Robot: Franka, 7 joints.
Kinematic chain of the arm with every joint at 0, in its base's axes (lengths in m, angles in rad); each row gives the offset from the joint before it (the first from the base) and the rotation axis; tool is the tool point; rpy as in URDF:
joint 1: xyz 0 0 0.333 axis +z
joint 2: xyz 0 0 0 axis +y
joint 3: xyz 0 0 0.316 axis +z
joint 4: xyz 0.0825 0 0 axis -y
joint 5: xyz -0.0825 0 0.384 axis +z
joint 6: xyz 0 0 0 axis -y
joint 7: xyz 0.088 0 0 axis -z
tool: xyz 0 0 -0.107 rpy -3.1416 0 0
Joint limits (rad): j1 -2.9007..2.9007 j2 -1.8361..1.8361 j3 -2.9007..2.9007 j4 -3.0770..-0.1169 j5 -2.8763..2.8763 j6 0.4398..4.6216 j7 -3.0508..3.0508
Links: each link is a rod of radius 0.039 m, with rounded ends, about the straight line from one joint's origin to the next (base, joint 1, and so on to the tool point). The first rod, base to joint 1, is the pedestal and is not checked.
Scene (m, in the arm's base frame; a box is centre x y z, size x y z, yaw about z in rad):
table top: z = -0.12
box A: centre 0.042 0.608 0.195 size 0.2 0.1 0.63 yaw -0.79
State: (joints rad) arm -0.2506 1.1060 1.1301 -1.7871 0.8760 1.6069 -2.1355
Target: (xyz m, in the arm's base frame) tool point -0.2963 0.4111 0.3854
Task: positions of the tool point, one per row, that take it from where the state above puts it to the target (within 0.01 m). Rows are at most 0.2 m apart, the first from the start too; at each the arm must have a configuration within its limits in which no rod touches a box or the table.
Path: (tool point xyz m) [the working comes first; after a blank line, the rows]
Joints at the target: 0.7205 1.0245 1.4630 -2.1506 0.8799 1.6913 -2.1355
Straight joint move there: touches box A.

1: 0.2426 0.4561 0.2985
2: 0.0972 0.4123 0.2873
3: -0.0163 0.3231 0.2659
4: -0.0866 0.2029 0.2465
5: -0.1444 0.2337 0.2599
6: -0.2155 0.2496 0.2733
7: -0.2947 0.2471 0.2817
8: -0.3775 0.2229 0.2793
9: -0.3439 0.3275 0.3241
10: -0.2963 0.4111 0.3854

